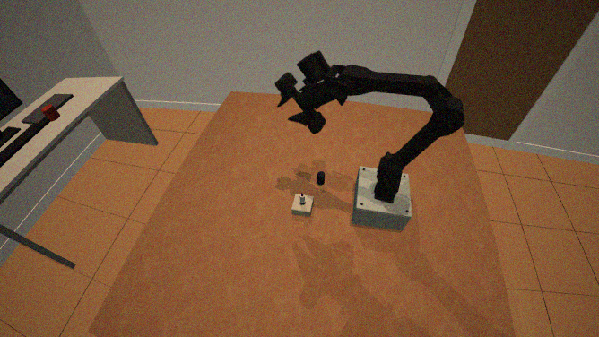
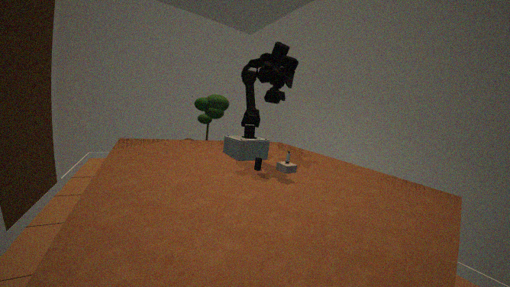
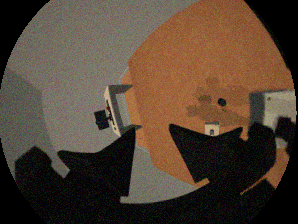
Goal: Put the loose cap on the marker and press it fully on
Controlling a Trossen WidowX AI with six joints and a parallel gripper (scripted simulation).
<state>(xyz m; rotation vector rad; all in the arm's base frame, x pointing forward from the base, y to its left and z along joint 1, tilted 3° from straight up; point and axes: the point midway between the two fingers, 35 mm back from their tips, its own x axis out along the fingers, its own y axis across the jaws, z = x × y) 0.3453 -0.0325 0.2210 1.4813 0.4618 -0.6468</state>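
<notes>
My gripper tip is 29 cm above the dark cap, 13 cm past it and 1 cm to the left of it.
</notes>
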